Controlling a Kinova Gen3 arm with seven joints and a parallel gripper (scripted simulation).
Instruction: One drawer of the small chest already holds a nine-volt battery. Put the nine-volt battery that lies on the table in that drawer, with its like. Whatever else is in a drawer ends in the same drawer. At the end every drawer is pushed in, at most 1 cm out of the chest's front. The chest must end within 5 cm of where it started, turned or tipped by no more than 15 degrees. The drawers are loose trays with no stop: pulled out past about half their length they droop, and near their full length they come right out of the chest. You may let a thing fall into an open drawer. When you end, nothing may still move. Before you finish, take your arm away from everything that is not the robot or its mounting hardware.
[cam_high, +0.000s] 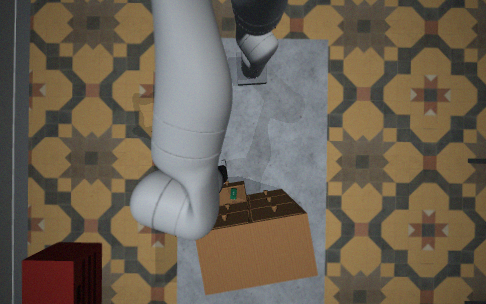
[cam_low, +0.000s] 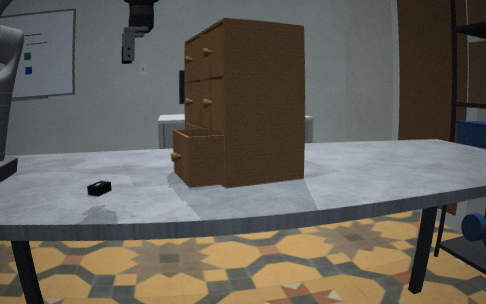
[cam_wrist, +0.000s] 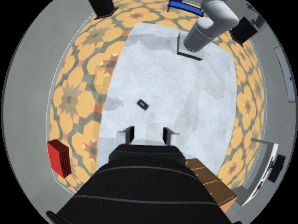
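The black nine-volt battery lies 26 cm below my hand, 6 cm behind it and 3 cm to the right of it. From my hand the other things lie so: green nine-volt battery 25 cm below, 16 cm ahead, 4 cm to the left.
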